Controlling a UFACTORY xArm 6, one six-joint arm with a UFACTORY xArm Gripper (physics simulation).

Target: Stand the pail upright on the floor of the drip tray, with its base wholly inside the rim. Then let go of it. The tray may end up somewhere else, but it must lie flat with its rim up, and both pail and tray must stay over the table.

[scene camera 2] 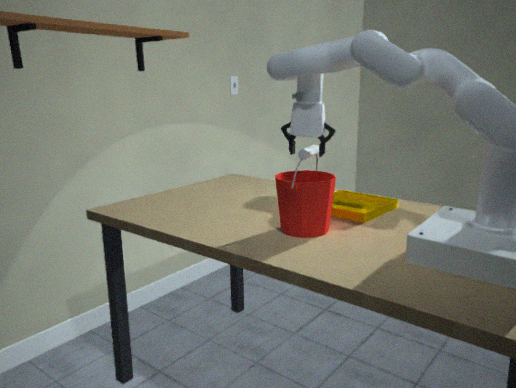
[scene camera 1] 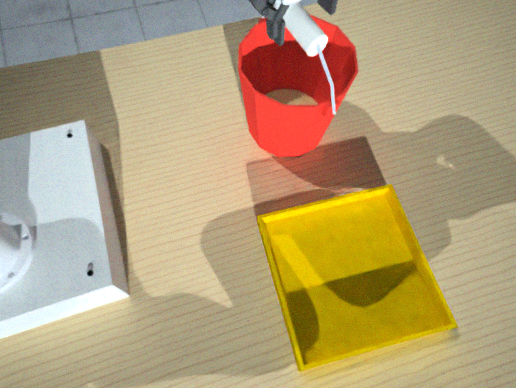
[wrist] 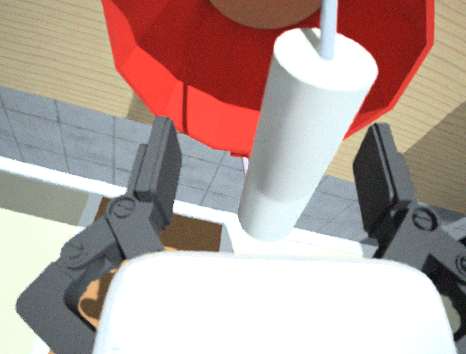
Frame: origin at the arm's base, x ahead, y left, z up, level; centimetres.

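Seen in the pictures: gripper, fingertip midpoint: (scene camera 2: 306, 155) (scene camera 1: 300, 23) (wrist: 269, 139); arm's base, link origin: (scene camera 2: 494, 226).
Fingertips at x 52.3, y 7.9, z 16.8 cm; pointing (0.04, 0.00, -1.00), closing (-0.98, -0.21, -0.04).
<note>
Pixels of each thing's top centre, then the offset from my fingertips to it. Level surfaces: height alone.
- white cylindrical grip, top centre: (wrist: 288, 190) (scene camera 1: 298, 9) (scene camera 2: 309, 146) dx -0.9, dy -0.1, dz +2.7 cm
- yellow drip tray, top centre: (scene camera 1: 350, 267) (scene camera 2: 351, 200) dx -3.6, dy -30.8, dz -21.5 cm
- wooden table, surface height: dz -24.7 cm
The red pail (scene camera 1: 287, 125) (scene camera 2: 304, 205) (wrist: 220, 117) stands upright on the table, beside the tray and outside it. Its wire handle is raised, with a white cylindrical grip (scene camera 1: 306, 31) (scene camera 2: 309, 152) (wrist: 300, 140) above the pail's mouth. The yellow drip tray (scene camera 1: 345, 235) (scene camera 2: 350, 216) lies flat, rim up, and holds shadows but no object. My gripper (scene camera 1: 303, 26) (scene camera 2: 307, 153) (wrist: 269, 139) is open above the pail and points down. In the wrist view the grip runs slanted between the spread fingers, with a gap on each side. The upper part of the gripper is cut off in scene camera 1.
The arm's white base block (scene camera 1: 65, 175) (scene camera 2: 430, 240) stands on the wooden table (scene camera 1: 175, 150) (scene camera 2: 175, 215). A table edge runs behind the pail in scene camera 1, with tiled floor beyond. A shelf (scene camera 2: 90, 26) hangs high on the wall.
</note>
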